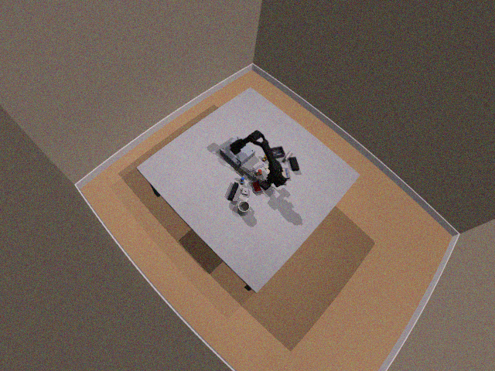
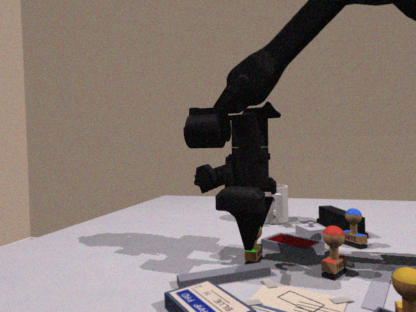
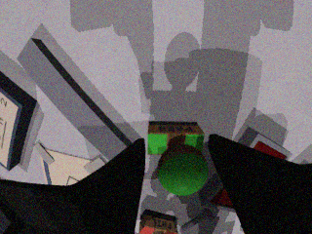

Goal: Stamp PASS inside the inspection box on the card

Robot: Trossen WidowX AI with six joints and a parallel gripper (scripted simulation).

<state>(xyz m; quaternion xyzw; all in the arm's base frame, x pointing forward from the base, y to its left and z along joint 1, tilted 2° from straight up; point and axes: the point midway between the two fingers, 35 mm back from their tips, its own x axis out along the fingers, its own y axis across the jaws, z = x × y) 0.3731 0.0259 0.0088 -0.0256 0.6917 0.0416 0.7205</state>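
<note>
Right now the ink pad is 8 cm to the right of my gripper tip, 5 cm behind it and 2 cm below it. From my gripper tip the other things lie so: grey bar 8 cm to the left, 2 cm below, 2 cm ahead; green-knobbed stamp 1 cm below; red-knobbed stamp 12 cm behind, 1 cm to the left, 1 cm below.
</note>
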